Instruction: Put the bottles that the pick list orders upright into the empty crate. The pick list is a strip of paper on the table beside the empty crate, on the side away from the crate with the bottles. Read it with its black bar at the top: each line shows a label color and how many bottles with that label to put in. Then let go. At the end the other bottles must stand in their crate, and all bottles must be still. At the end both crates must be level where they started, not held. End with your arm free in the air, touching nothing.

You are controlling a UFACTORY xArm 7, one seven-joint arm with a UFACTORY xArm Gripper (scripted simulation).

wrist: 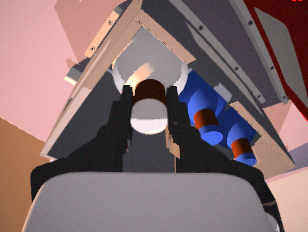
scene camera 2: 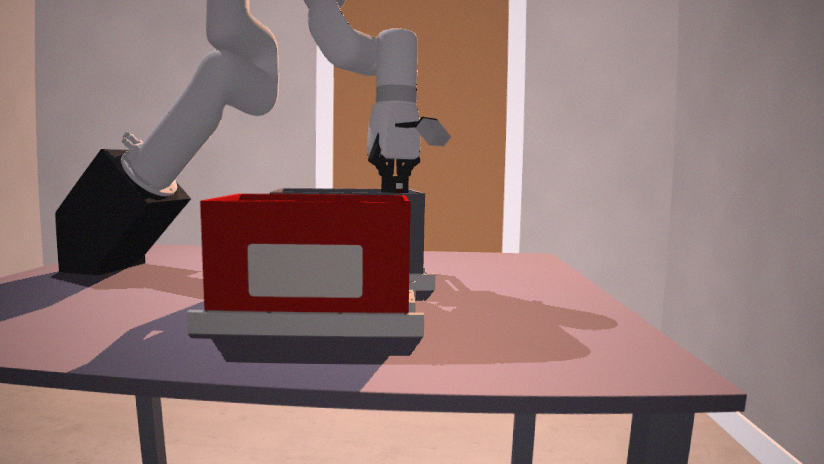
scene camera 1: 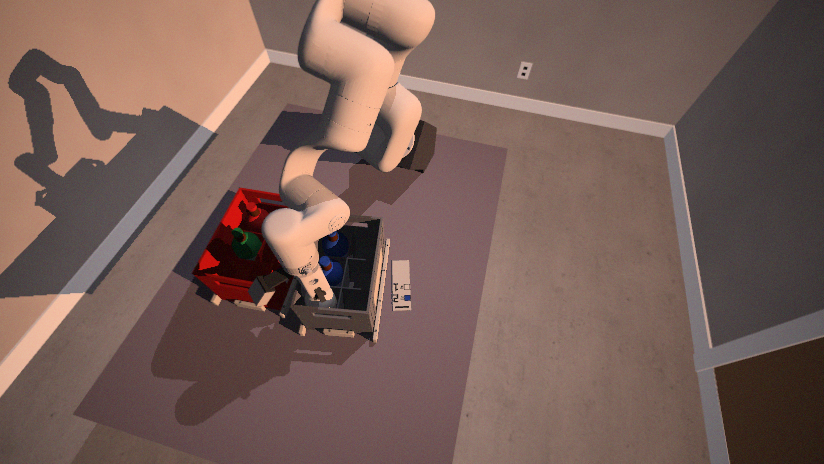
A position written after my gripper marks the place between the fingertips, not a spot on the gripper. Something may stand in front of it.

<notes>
In view: my gripper [scene camera 2: 394, 197], a grey crate [scene camera 1: 362, 268], a green bottle [scene camera 1: 246, 246], a white bottle [wrist: 146, 64], a blue bottle [wrist: 237, 133] and a blue bottle [wrist: 204, 104].
The grey crate is seen too in the wrist view [wrist: 94, 97] and in scene camera 2 [scene camera 2: 416, 265]. My gripper shows as well in scene camera 1 [scene camera 1: 317, 291]. The wrist view does not show the green bottle: it is out of frame.
</notes>
